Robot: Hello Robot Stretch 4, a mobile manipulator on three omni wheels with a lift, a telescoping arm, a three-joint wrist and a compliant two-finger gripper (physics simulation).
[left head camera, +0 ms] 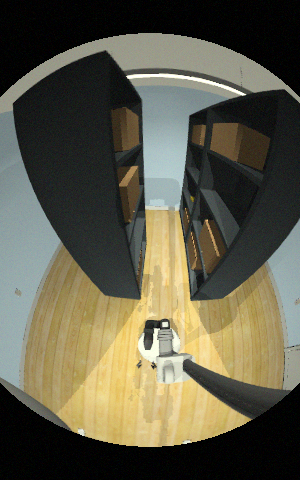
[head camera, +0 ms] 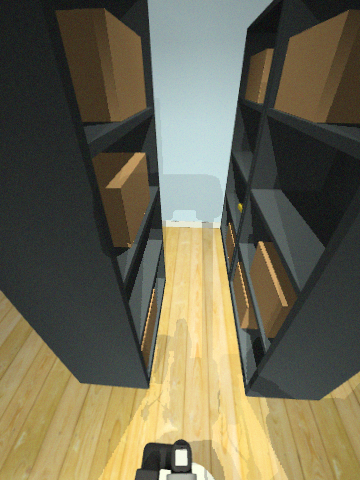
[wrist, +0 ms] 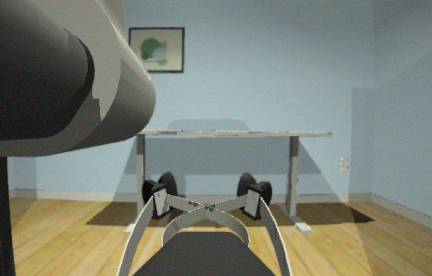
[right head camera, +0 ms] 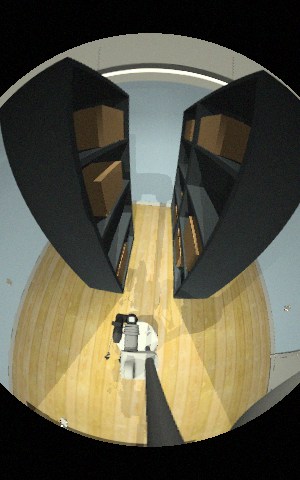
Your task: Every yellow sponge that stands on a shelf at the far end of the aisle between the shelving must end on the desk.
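Places are measured from the robot's base along level axes (x back, y up, z left), in centimetres.
Where they show: gripper, fingertip midpoint: (left head camera: 145, 368) (wrist: 207, 187) (right head camera: 113, 361).
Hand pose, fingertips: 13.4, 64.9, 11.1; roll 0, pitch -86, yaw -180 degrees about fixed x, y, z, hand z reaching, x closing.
Each offset is from my fingertips to the centre of the thing, as dx, dy, dz. Level surfaces: height alone.
A small yellow sponge (head camera: 240, 207) (left head camera: 192, 199) (right head camera: 182, 194) shows in the far bay of the right shelf unit (head camera: 310, 345) (left head camera: 272, 200), on a middle shelf. It is partly hidden by the upright between the bays. My gripper (wrist: 207, 187) (left head camera: 146, 365) is open and empty, with its two fingertips wide apart. It is on the robot's near side, outside the aisle, far from the sponge. The desk {dy +3.1} (wrist: 235, 133) stands against the wall in the wrist view, some way beyond the fingers, its top seen nearly edge-on.
The left shelf unit (head camera: 60, 250) (right head camera: 40, 175) faces the right one across a narrow wood-floored aisle that ends at a blue wall. Brown boxes stand on both units, such as a box {-114.0, +44.9, +21.8} (head camera: 125, 200) on the left and a box {-94.6, -0.8, -71.0} (head camera: 270, 290) on the right. A picture (wrist: 157, 50) hangs above the desk.
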